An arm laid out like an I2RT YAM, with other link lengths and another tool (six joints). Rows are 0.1 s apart.
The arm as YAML. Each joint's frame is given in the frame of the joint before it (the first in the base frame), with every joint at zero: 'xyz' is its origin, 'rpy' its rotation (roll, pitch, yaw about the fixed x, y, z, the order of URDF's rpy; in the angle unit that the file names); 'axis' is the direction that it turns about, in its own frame. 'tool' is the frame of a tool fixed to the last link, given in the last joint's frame.
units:
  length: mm
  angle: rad
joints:
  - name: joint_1
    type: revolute
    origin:
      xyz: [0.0, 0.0, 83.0]
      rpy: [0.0, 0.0, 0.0]
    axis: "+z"
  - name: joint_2
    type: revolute
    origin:
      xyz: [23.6, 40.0, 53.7]
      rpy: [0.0, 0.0, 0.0]
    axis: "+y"
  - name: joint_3
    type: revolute
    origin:
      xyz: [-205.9, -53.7, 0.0]
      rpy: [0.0, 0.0, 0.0]
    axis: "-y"
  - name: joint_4
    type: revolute
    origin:
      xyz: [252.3, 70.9, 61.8]
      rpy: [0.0, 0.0, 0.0]
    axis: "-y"
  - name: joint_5
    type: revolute
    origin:
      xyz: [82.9, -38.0, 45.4]
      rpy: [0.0, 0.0, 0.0]
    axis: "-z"
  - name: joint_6
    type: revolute
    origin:
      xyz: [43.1, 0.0, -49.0]
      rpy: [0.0, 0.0, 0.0]
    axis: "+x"
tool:
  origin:
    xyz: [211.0, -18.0, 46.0]
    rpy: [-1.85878, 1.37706, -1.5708]
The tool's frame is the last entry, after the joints.
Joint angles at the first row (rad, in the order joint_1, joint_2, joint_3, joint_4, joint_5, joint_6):
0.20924 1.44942 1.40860 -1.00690 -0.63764 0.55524
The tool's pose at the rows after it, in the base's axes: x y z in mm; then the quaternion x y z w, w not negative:
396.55, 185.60, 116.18, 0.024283, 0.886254, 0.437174, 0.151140
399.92, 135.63, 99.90, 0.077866, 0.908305, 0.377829, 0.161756
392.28, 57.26, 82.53, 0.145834, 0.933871, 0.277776, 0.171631
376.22, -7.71, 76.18, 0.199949, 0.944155, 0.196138, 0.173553
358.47, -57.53, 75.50, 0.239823, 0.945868, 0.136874, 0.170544
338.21, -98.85, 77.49, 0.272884, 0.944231, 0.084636, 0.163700
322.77, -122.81, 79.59, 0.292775, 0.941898, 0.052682, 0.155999
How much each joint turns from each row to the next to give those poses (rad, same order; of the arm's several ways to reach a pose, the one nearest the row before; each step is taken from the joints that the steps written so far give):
-0.02442 -0.00002 -0.00003 -0.04387 0.11902 0.04996
-0.04386 0.00000 0.00002 -0.04273 0.12513 0.02749
-0.06524 0.00001 -0.00001 -0.07094 0.19684 0.02021
-0.06522 0.00000 0.00000 -0.05837 0.15068 0.01336
-0.06563 0.00003 0.00005 -0.04351 0.10262 -0.00040
-0.05799 -0.00002 -0.00002 -0.03929 0.09002 -0.00039
-0.03660 -0.00002 -0.00002 -0.02784 0.05456 0.00002

